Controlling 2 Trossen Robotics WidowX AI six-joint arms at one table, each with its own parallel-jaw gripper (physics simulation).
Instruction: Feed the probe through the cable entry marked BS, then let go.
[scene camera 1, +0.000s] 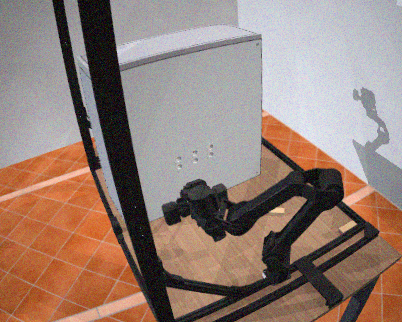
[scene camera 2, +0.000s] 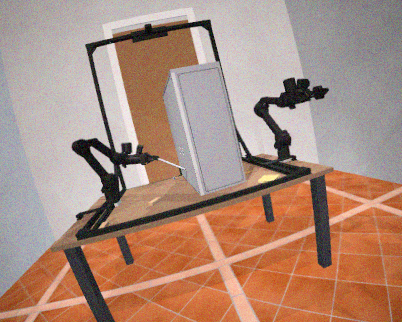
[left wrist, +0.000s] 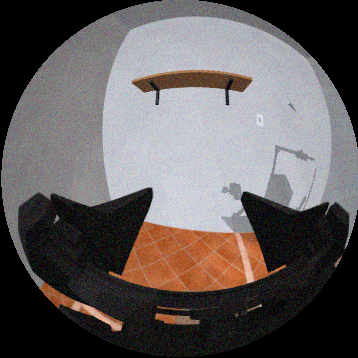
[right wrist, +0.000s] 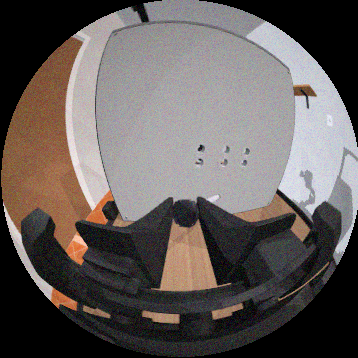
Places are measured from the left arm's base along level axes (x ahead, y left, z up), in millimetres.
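Pixels of known places: left gripper, fingertip midpoint: (scene camera 2: 321, 90) (left wrist: 198, 194); right gripper, fingertip midpoint: (scene camera 2: 158, 157) (right wrist: 184, 200); left arm's base, link origin: (scene camera 2: 284, 157); right arm's base, link origin: (scene camera 1: 277, 274) (scene camera 2: 113, 202).
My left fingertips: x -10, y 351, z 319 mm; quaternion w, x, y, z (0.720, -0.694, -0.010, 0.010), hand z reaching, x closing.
Ahead of a thing's pixels: the offset from my left fingertips to its middle. "spot": to the spot under its first point. Level surfaces: height alone.
A tall grey cabinet (scene camera 1: 200, 100) (scene camera 2: 210, 125) (right wrist: 175, 90) stands on the table. Its side panel has two rows of small round cable entries @(spot: dx +552, dy -482, dz -162 mm) (right wrist: 224, 162) (scene camera 1: 195, 156); the marking BS is not legible. My right gripper (scene camera 2: 154, 159) (right wrist: 184, 200) is shut on the probe, a pale rod @(dx +633, dy -549, dz -204 mm) (scene camera 2: 171, 163) with a black round end @(spot: dx +702, dy -606, dz -156 mm) (right wrist: 185, 213). The rod points at the panel; its pale tip @(spot: dx +623, dy -533, dz -210 mm) (right wrist: 214, 198) shows below the entries in the right wrist view. Whether it touches the panel I cannot tell. My left gripper (scene camera 2: 326, 91) (left wrist: 198, 194) is open and empty, raised away from the cabinet.
A black frame @(spot: dx +978, dy -843, dz +318 mm) (scene camera 1: 107, 100) (scene camera 2: 100, 95) rises over the table @(dz -338 mm) (scene camera 1: 385, 250). Small pale blocks @(dx +771, dy -318, dz -330 mm) (scene camera 1: 277, 210) @(dx +1001, dy -167, dz -331 mm) (scene camera 1: 347, 227) lie on the table near the right arm. A yellowish piece @(dx +266, dy -128, dz -332 mm) (scene camera 2: 268, 178) lies to the right of the cabinet in scene camera 2. A wall shelf (left wrist: 192, 80) shows in the left wrist view.
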